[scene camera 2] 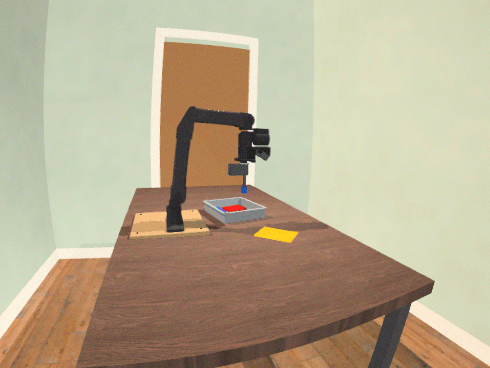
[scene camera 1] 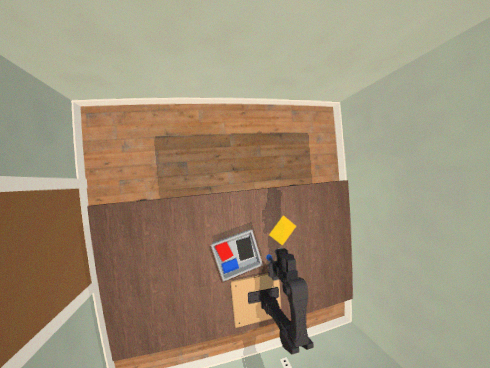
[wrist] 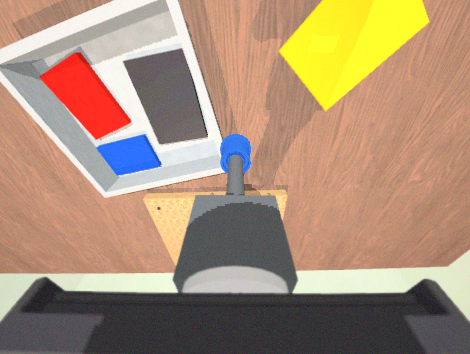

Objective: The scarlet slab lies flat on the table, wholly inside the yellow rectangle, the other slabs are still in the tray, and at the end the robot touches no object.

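Pixels of known places: hand, tool point: [scene camera 2: 244, 192] [scene camera 1: 268, 256] [wrist: 235, 148]; arm's base, link origin: [scene camera 2: 174, 223] [scene camera 1: 263, 294].
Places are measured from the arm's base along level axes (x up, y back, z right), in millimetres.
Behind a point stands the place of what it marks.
The scarlet slab [scene camera 1: 224, 251] {z -225, x -4, y -309 mm} [scene camera 2: 233, 208] {z -208, x -3, y -304 mm} [wrist: 86, 96] {z -223, x -4, y -318 mm} lies in the grey tray [scene camera 1: 256, 247] {z -41, x 32, y -322 mm} [scene camera 2: 243, 217] {z -40, x 0, y -308 mm} [wrist: 199, 75] {z -45, x 33, y -348 mm}, beside one of its long walls. A blue slab [scene camera 1: 230, 265] {z -195, x -3, y -220 mm} [scene camera 2: 220, 209] {z -201, x -4, y -235 mm} [wrist: 129, 155] {z -193, x -4, y -219 mm} and a black slab [scene camera 1: 245, 248] {z -99, x -4, y -311 mm} [wrist: 166, 97] {z -104, x -4, y -316 mm} lie in the tray too; the black one is hidden in scene camera 2. The yellow rectangle [scene camera 1: 283, 230] {z 155, x -16, y -388 mm} [scene camera 2: 276, 234] {z 155, x -16, y -387 mm} [wrist: 345, 50] {z 147, x -16, y -374 mm} lies on the table with no slab on it. My suction cup [scene camera 1: 269, 257] [scene camera 2: 244, 190] [wrist: 235, 150] is blue, points down and hangs in the air above the tray's height, holding nothing: open.
The tan base plate [scene camera 1: 242, 316] {z -139, x -3, y 117 mm} [scene camera 2: 145, 227] {z 28, x -2, y 121 mm} [wrist: 167, 220] {z -160, x 1, y -49 mm} of the arm stands near the tray on the brown table [scene camera 1: 160, 260] {z -581, x -17, y -295 mm} [scene camera 2: 240, 290] {z 503, x -17, y -143 mm} [wrist: 360, 200] {z 283, x -17, y -98 mm}. The tray's raised walls surround the slabs. The arm's shadow falls between tray and yellow rectangle.
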